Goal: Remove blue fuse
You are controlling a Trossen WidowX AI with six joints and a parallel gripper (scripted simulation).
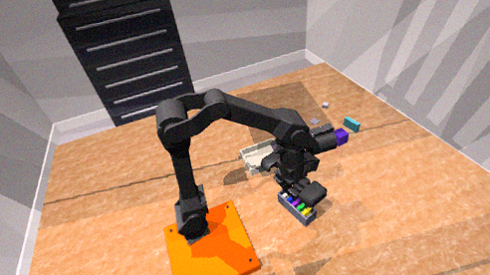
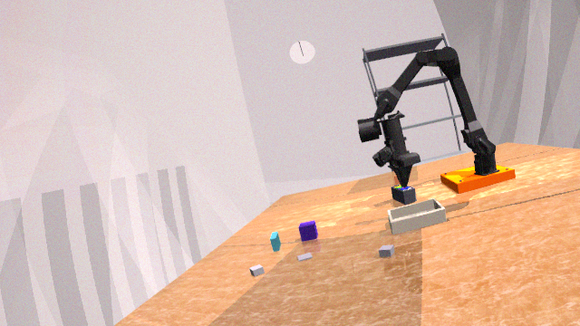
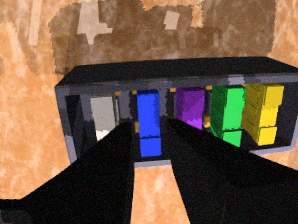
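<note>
Right now the blue fuse is 20 mm below my gripper tip. From my gripper tip the other things lie so: purple cube (300 mm ahead, 100 mm to the left, 20 mm below); then pale tray (40 mm ahead, 200 mm to the left, 40 mm below).
</note>
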